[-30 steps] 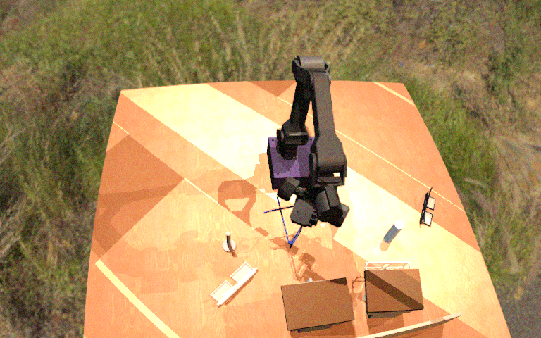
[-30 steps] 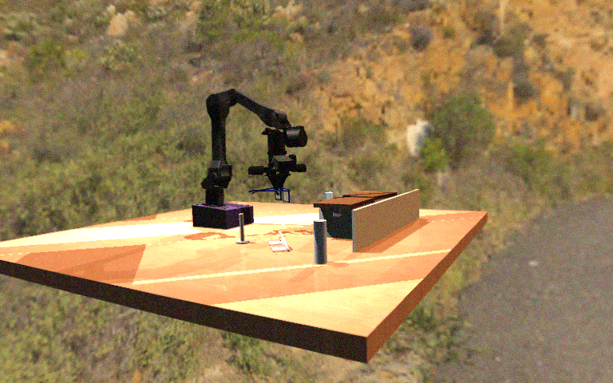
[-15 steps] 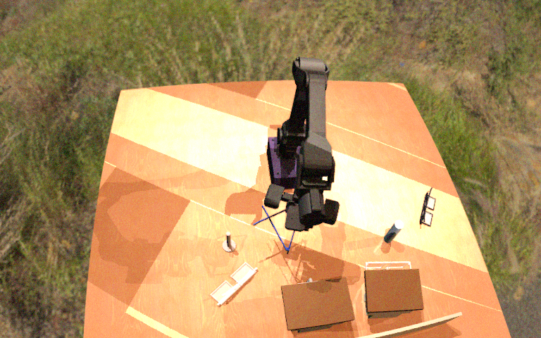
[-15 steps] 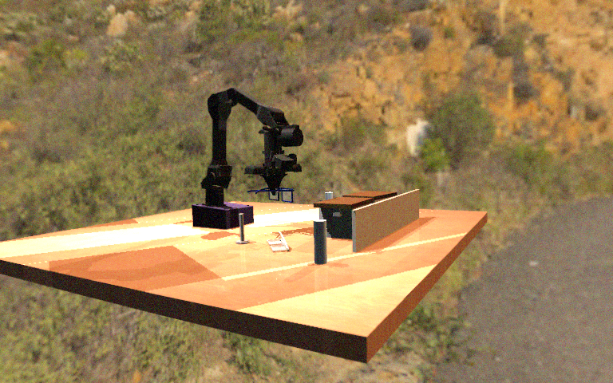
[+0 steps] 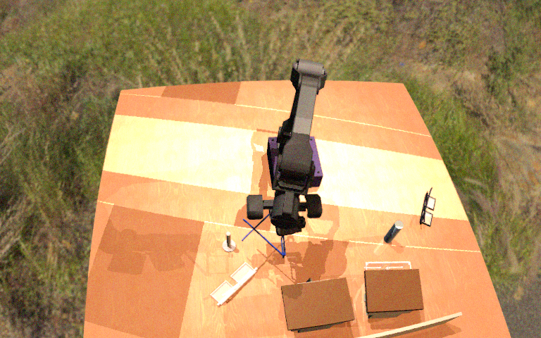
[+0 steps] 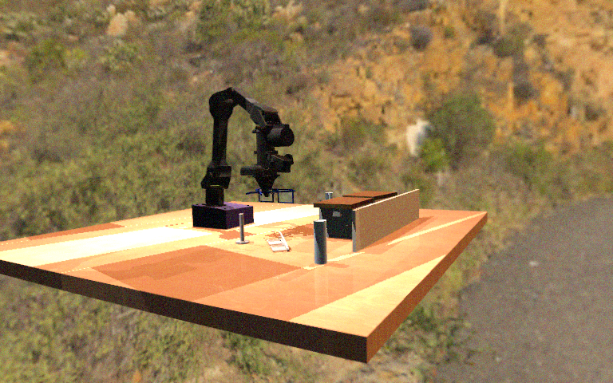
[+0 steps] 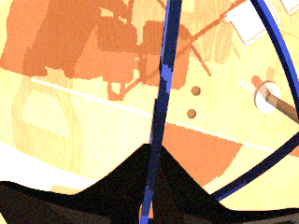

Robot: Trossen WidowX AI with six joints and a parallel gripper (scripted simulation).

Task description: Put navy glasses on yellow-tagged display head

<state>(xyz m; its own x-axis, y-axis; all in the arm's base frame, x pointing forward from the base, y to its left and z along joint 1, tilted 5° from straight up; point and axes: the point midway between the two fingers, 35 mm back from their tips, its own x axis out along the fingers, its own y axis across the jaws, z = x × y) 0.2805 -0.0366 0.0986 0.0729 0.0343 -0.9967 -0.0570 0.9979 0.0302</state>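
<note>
The display post is 140 mm to the right of my gripper tip, 100 mm below it and 20 mm ahead of it. From my gripper tip the other things lie so: wall panel: 330 mm ahead, 210 mm to the left, 60 mm below.
</note>
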